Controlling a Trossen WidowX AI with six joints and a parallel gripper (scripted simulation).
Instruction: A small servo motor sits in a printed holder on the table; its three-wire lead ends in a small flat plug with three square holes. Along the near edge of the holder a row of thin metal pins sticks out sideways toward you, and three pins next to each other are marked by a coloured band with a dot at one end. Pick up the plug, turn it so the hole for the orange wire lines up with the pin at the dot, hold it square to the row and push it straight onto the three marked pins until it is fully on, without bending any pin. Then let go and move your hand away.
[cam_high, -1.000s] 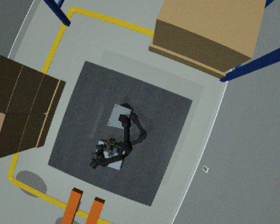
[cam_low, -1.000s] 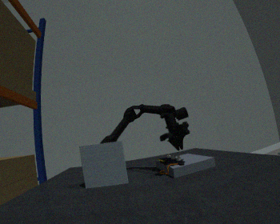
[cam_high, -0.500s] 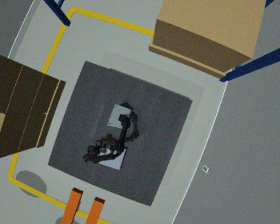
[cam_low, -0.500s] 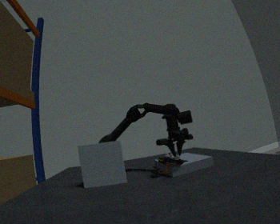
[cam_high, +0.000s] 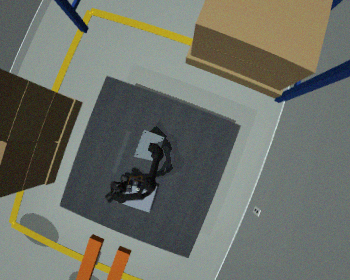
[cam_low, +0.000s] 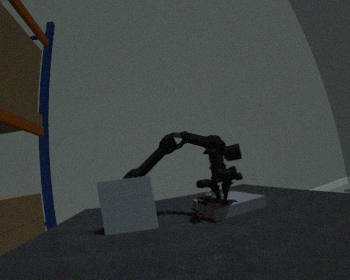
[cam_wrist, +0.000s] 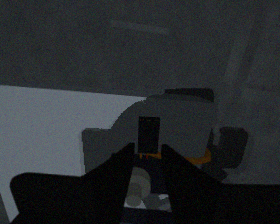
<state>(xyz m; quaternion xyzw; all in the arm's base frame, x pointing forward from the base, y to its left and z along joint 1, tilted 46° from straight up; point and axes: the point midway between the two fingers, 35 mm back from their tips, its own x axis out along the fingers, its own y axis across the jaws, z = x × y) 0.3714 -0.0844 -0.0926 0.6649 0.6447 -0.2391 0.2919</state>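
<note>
Right now the yellow marked band is 80 mm to the left of my gripper tip, 60 mm behind it and 10 mm above it. The rest, counted from my gripper tip: green strip (110 mm to the left, 50 mm behind, 10 mm below); then light grey holder (110 mm to the left, 100 mm ahead, 40 mm below).
</note>
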